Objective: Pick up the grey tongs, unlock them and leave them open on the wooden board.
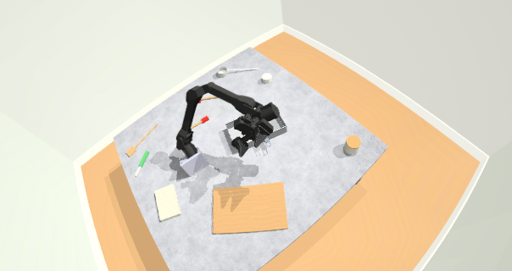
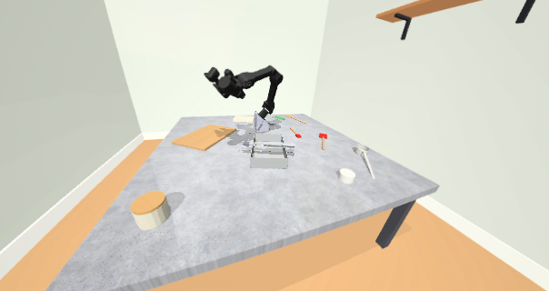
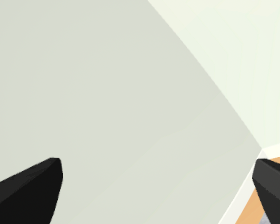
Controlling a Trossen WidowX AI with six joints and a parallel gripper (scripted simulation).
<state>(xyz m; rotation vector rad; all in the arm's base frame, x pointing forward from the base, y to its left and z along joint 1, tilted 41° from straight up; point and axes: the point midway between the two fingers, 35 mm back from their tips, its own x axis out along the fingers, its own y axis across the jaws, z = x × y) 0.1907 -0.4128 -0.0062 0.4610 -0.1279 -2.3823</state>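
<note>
The yellow lock slider lies 20 cm ahead of my gripper tip, 22 cm to the left of it and 31 cm below it. Round my gripper tip: lidded tub: 50 cm ahead, 16 cm to the right, 34 cm below; grey roasting tin: 20 cm ahead, 29 cm to the left, 35 cm below; wooden board: 12 cm behind, 5 cm to the right, 37 cm below.
</note>
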